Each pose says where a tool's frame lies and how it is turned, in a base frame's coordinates. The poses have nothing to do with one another.
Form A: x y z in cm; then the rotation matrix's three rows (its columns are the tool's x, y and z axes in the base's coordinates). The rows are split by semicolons.
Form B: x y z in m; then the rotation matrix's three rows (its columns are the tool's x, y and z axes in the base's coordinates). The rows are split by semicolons. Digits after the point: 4 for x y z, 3 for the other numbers.
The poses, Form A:
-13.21, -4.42, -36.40; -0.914, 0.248, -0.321; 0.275, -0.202, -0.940; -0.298, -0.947, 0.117
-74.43, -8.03, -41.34; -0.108, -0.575, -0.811; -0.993, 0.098, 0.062; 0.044, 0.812, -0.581
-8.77, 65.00, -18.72; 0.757, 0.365, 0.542; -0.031, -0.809, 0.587; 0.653, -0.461, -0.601
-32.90, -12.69, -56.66; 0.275, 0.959, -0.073; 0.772, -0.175, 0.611; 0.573, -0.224, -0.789
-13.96, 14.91, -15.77; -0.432, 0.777, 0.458; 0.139, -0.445, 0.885; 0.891, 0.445, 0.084
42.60, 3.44, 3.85; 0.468, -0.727, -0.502; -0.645, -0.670, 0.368; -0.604, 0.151, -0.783
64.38, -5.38, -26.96; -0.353, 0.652, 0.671; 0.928, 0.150, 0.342; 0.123, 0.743, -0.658
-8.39, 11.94, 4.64; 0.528, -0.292, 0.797; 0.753, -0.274, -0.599; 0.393, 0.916, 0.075
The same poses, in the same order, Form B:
-0.1321, -0.0442, -0.3640; -0.914, 0.248, -0.321; 0.275, -0.202, -0.940; -0.298, -0.947, 0.117
-0.7443, -0.0803, -0.4134; -0.108, -0.575, -0.811; -0.993, 0.098, 0.062; 0.044, 0.812, -0.581
-0.0877, 0.6500, -0.1872; 0.757, 0.365, 0.542; -0.031, -0.809, 0.587; 0.653, -0.461, -0.601
-0.3290, -0.1269, -0.5666; 0.275, 0.959, -0.073; 0.772, -0.175, 0.611; 0.573, -0.224, -0.789
-0.1396, 0.1491, -0.1577; -0.432, 0.777, 0.458; 0.139, -0.445, 0.885; 0.891, 0.445, 0.084
0.4260, 0.0344, 0.0385; 0.468, -0.727, -0.502; -0.645, -0.670, 0.368; -0.604, 0.151, -0.783
0.6438, -0.0538, -0.2696; -0.353, 0.652, 0.671; 0.928, 0.150, 0.342; 0.123, 0.743, -0.658
-0.0839, 0.1194, 0.0464; 0.528, -0.292, 0.797; 0.753, -0.274, -0.599; 0.393, 0.916, 0.075

